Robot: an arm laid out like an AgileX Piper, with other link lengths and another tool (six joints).
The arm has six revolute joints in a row. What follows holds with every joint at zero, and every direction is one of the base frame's.
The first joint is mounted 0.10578 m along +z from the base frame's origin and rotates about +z.
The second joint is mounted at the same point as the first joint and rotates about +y.
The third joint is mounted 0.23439 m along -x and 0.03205 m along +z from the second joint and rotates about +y.
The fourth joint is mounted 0.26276 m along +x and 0.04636 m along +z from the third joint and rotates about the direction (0.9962, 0, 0.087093).
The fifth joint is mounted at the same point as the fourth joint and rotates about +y.
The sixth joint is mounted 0.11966 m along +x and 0.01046 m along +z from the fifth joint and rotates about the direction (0.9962, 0, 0.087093).
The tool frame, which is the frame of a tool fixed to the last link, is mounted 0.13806 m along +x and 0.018 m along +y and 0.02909 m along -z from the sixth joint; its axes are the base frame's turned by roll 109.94, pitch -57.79 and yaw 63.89 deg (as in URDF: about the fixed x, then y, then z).
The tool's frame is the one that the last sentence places.
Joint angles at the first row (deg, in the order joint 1, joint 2, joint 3, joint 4, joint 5, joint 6):
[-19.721 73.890 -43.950 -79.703 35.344 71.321]
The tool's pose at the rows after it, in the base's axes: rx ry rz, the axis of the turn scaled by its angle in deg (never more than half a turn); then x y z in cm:
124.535 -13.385 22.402 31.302 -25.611 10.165
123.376 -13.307 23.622 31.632 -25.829 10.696
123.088 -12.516 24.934 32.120 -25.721 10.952
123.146 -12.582 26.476 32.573 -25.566 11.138
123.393 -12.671 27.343 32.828 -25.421 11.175
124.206 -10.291 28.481 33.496 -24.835 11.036
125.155 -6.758 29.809 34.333 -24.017 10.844
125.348 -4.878 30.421 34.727 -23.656 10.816
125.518 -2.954 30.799 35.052 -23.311 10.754
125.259 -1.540 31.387 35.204 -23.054 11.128
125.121 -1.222 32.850 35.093 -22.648 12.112
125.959 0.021 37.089 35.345 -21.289 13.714
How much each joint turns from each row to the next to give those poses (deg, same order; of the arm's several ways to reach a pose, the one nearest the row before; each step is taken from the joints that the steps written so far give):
[-0.001 -0.001 0.000 -2.204 0.035 2.169]
[0.001 -0.001 0.001 -2.523 -0.117 2.136]
[0.001 0.002 -0.001 -1.527 -0.914 1.199]
[-0.003 -0.001 0.001 -1.191 -0.798 1.717]
[0.001 -0.001 0.001 -0.391 -0.531 0.850]
[0.000 0.002 -0.003 -0.149 -2.147 -0.632]
[0.002 0.000 0.000 -0.099 -2.889 -1.246]
[-0.001 -0.001 0.003 -0.378 -1.342 -0.518]
[-0.001 0.001 -0.003 -0.113 -1.243 -0.877]
[0.000 -0.698 0.000 0.450 -0.873 -1.448]
[0.001 -2.161 0.131 2.698 -0.762 -2.937]
[-0.115 -3.735 0.136 6.353 -2.997 -5.874]

